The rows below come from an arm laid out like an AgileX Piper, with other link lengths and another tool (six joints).
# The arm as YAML. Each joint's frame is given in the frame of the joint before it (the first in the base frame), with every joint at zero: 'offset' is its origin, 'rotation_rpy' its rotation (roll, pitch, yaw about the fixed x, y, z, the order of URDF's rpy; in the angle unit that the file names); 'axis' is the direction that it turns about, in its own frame. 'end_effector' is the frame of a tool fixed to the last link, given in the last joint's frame.
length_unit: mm
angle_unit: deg
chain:
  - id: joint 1
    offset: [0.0, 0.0, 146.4]
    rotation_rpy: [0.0, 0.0, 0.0]
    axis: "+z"
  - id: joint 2
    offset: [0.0, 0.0, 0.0]
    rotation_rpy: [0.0, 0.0, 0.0]
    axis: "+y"
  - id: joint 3
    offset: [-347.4, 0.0, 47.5]
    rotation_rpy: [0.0, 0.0, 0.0]
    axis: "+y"
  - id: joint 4
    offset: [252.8, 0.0, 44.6]
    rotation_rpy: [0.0, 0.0, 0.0]
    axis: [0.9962, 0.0, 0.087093]
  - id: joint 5
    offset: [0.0, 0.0, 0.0]
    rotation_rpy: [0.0, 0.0, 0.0]
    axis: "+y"
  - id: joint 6
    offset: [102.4, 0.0, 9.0]
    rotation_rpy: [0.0, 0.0, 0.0]
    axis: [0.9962, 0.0, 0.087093]
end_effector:
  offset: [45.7, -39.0, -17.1]
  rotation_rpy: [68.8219, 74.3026, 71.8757]
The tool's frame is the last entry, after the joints.
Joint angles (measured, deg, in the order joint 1, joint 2, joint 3, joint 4, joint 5, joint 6), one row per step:
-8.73 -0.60 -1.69 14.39 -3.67 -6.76
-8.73 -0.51 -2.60 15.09 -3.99 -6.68
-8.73 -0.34 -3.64 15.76 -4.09 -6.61
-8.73 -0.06 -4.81 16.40 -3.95 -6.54
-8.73 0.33 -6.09 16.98 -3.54 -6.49
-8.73 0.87 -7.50 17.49 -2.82 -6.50
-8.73 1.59 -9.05 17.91 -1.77 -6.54
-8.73 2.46 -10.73 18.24 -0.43 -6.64
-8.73 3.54 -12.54 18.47 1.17 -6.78
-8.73 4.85 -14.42 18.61 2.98 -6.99
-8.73 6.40 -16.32 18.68 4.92 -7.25
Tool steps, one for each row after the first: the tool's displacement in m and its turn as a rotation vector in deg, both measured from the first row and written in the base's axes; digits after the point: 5 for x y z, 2 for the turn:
-0.00077 0.00015 0.00654 0.60 -1.24 0.03
-0.00155 0.00043 0.01338 1.18 -2.30 0.12
-0.00225 0.00087 0.02044 1.76 -3.16 0.27
-0.00281 0.00147 0.02755 2.28 -3.74 0.50
-0.00313 0.00225 0.03475 2.70 -3.98 0.80
-0.00311 0.00323 0.04202 3.04 -3.85 1.17
-0.00280 0.00436 0.04943 3.26 -3.40 1.61
-0.00203 0.00559 0.05698 3.38 -2.61 2.09
-0.00062 0.00684 0.06436 3.38 -1.43 2.61
0.00156 0.00801 0.07136 3.30 0.11 3.13

